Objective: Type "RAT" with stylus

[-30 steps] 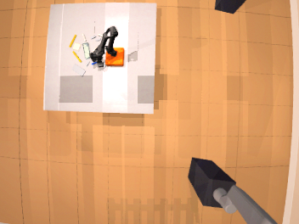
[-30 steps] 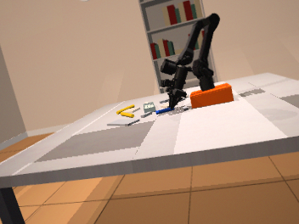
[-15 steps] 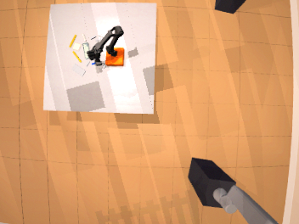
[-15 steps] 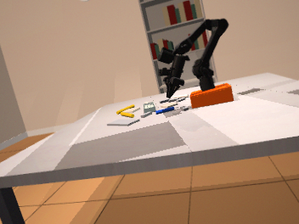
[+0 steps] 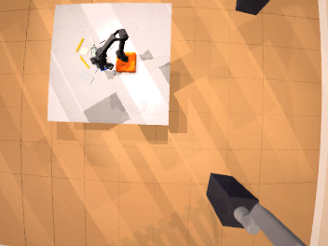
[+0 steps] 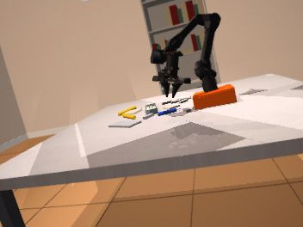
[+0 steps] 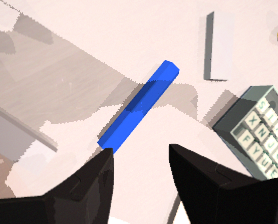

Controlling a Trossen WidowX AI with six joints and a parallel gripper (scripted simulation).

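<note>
The blue stylus lies 6 cm below my gripper tip. Round my gripper tip: R key 15 cm ahead, 10 cm to the right, 6 cm below; grey stylus tip 3 cm behind, 2 cm to the right, 6 cm below; flat grey pad 21 cm ahead, 13 cm to the left, 7 cm below.
</note>
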